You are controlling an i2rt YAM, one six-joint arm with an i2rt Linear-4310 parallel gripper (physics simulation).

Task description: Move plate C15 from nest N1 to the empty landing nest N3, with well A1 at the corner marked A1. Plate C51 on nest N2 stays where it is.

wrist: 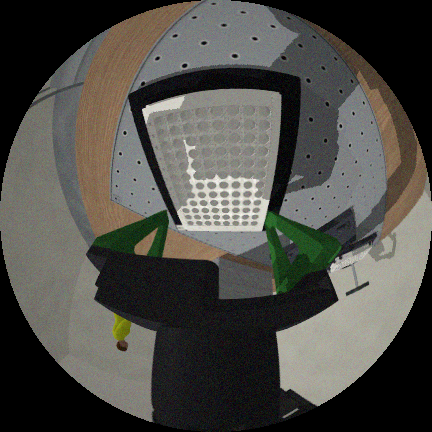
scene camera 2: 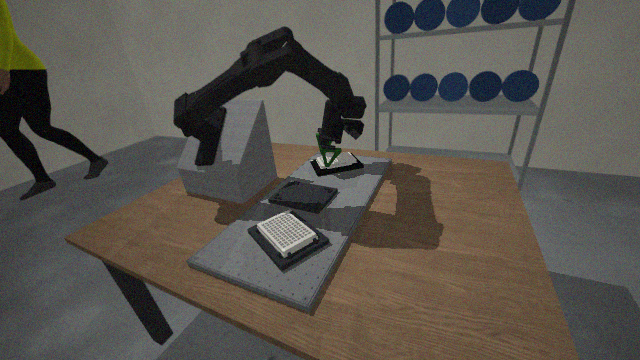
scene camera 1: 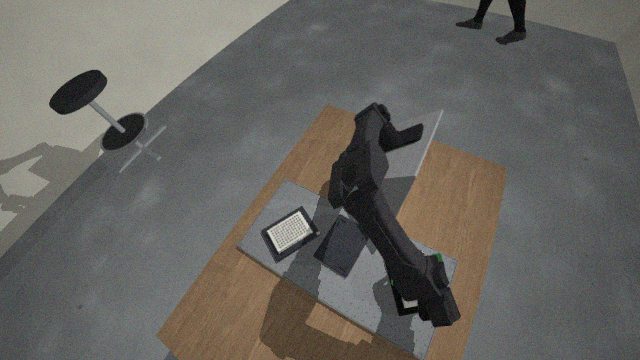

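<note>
A white well plate (scene camera 1: 410,303) (scene camera 2: 347,161) (wrist: 225,160) sits in a black nest (scene camera 2: 358,165) (wrist: 290,125) at the far end of the board, partly shaded. My gripper (scene camera 1: 415,270) (scene camera 2: 330,159) (wrist: 216,215) is open and points down over this plate. In the wrist view its green fingertips stand apart at either side of the plate's lower end; contact cannot be told. The middle nest (scene camera 1: 344,247) (scene camera 2: 303,195) (wrist: 342,226) is empty. A second white plate (scene camera 1: 290,231) (scene camera 2: 286,232) (wrist: 350,257) sits in the nest (scene camera 2: 285,262) at the other end. Plate labels and the A1 mark are unreadable.
The nests stand on a grey perforated board (scene camera 1: 345,295) (scene camera 2: 240,275) (wrist: 215,42) on the wooden table (scene camera 1: 450,195) (scene camera 2: 450,285). A grey wedge-shaped block (scene camera 2: 225,177) stands by the arm's base. A stool (scene camera 1: 79,92) and a rack (scene camera 2: 460,106) stand beyond the table.
</note>
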